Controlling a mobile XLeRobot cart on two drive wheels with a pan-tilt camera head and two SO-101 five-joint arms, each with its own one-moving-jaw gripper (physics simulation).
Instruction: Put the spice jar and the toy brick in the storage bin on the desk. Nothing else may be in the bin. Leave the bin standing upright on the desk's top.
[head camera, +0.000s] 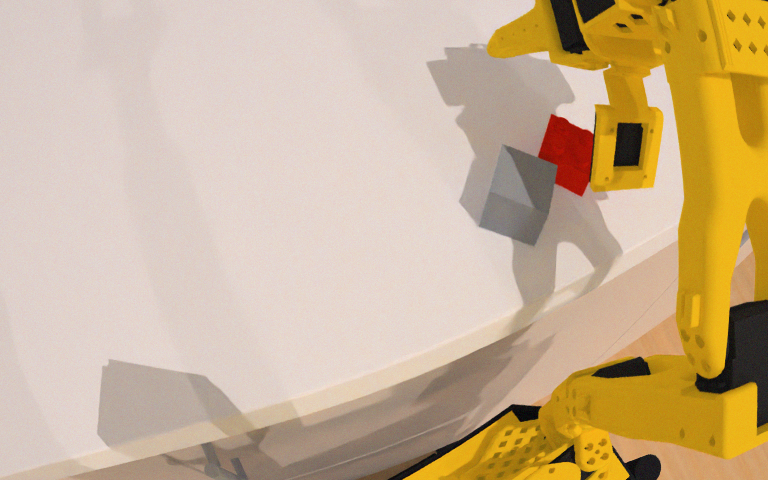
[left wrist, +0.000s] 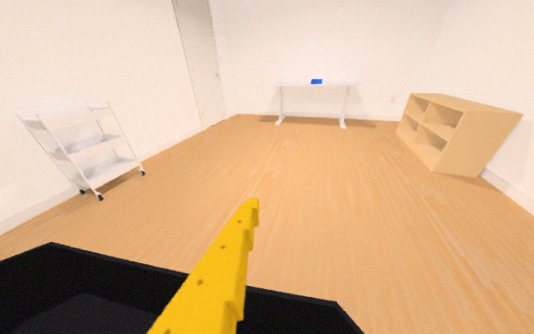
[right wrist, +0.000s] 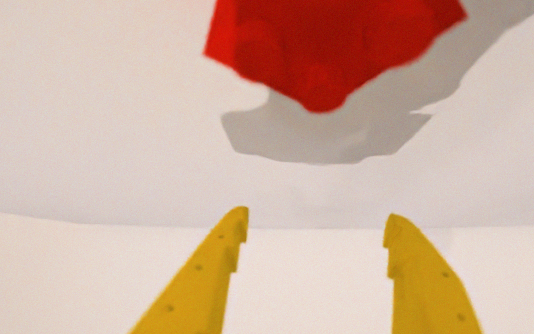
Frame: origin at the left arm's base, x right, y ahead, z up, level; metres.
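Where they show: left end effector, tool point: (left wrist: 258, 208); right end effector, tool point: (head camera: 572, 55) (right wrist: 247, 219); right arm's base, origin of the base link: (head camera: 558, 467).
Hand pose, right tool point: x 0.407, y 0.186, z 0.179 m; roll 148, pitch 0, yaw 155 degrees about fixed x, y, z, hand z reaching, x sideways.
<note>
After its pixels a point has its place.
The red toy brick (head camera: 568, 152) {x 0.366, y 0.145, z 0.154 m} (right wrist: 325, 45) lies on the white desk top (head camera: 283, 198) {x 0.233, y 0.206, z 0.135 m}, right of a grey box-shaped thing (head camera: 518, 195) {x 0.314, y 0.134, z 0.165 m} in the head view. I cannot tell whether the grey thing is hollow. My right gripper (right wrist: 317, 214) is open with a wide gap and holds nothing. In the right wrist view the brick is above and beyond the jaw tips, apart from them. In the head view one right jaw (head camera: 521, 36) {x 0.351, y 0.184, z 0.214 m} shows above the brick. My left gripper (left wrist: 254, 205) shows one notched jaw, so it is fully open, away from the desk. No spice jar shows.
The desk's front edge (head camera: 390, 373) {x 0.231, y 0.108, z 0.121 m} runs below the brick. The left wrist view shows a white trolley (left wrist: 65, 160) {x 1.859, y -0.951, z -0.371 m} at left, a far white table (left wrist: 345, 83) {x -0.734, y -3.314, z -0.055 m} bearing a blue thing (left wrist: 316, 81) {x -0.256, y -3.289, z -0.015 m}, a wooden shelf unit (left wrist: 465, 145) {x -1.498, y -1.753, z -0.464 m} at right and a black container rim (left wrist: 117, 258) near the jaw.
</note>
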